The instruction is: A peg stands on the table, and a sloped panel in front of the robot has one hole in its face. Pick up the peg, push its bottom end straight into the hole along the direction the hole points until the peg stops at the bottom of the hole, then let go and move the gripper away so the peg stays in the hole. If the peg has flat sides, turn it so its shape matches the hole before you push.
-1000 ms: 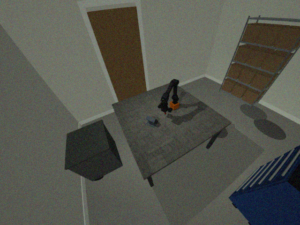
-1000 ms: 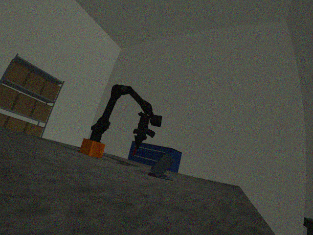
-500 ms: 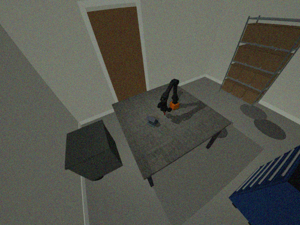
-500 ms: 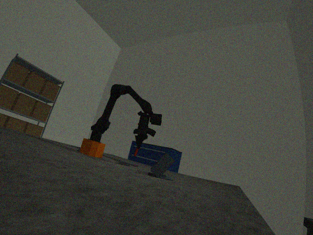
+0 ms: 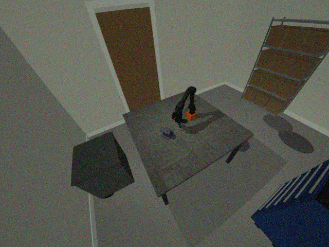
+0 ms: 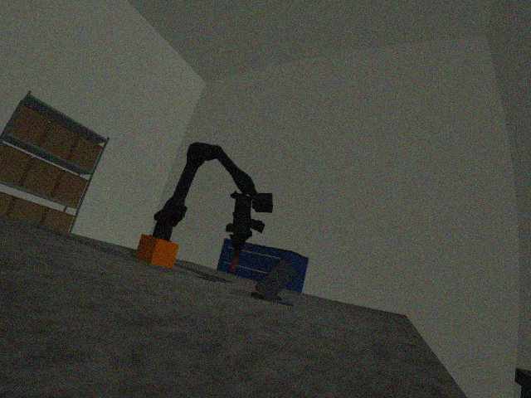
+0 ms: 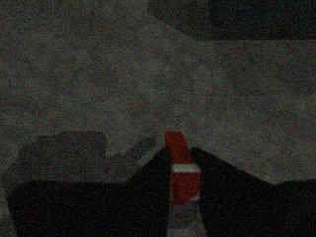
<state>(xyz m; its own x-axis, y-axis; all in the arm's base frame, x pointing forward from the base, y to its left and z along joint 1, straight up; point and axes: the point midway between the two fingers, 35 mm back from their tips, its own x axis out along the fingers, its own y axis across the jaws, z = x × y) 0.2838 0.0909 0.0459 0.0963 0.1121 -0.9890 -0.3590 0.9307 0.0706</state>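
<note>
Now: gripper tip 16 cm short of the sloped panel, 4 cm above it and 3 cm to the left of it. Also, from my gripper tip: red peg: 1 cm behind.
</note>
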